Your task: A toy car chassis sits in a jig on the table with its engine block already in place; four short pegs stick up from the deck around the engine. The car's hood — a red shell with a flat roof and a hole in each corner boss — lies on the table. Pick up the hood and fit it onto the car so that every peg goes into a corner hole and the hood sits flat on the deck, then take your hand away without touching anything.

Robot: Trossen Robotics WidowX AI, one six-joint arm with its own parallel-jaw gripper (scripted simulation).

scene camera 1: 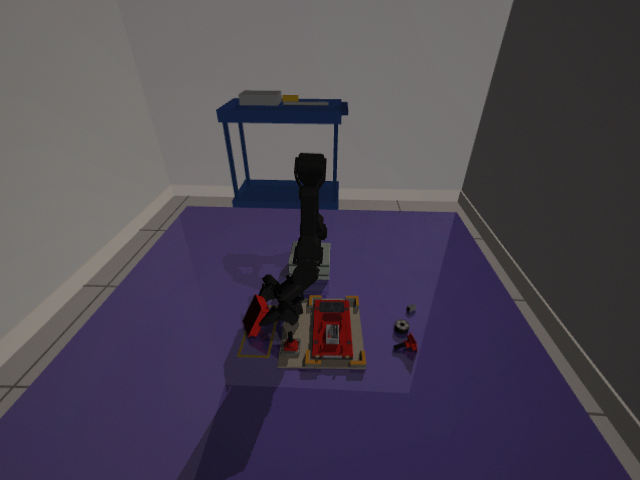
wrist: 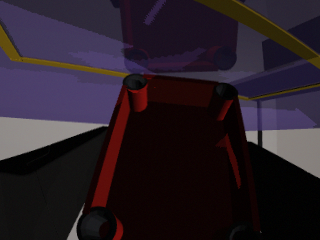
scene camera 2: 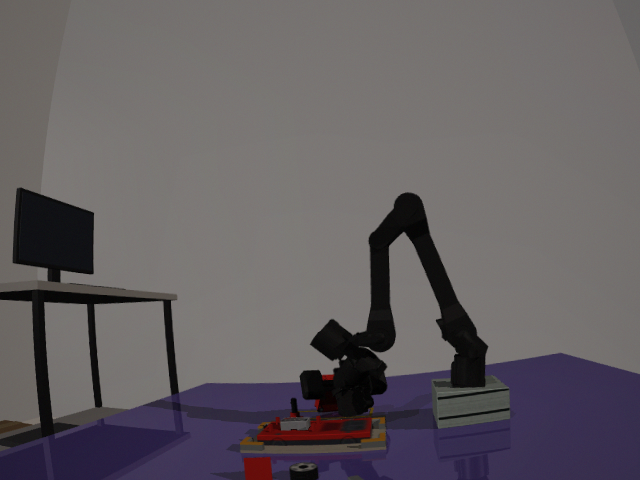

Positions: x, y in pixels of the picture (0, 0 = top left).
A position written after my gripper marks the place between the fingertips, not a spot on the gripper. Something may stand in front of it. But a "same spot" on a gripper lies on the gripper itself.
my gripper: scene camera 1; wrist; scene camera 2 333, 396
same spot on my gripper: (wrist: 51, 183) = (scene camera 1: 266, 300)
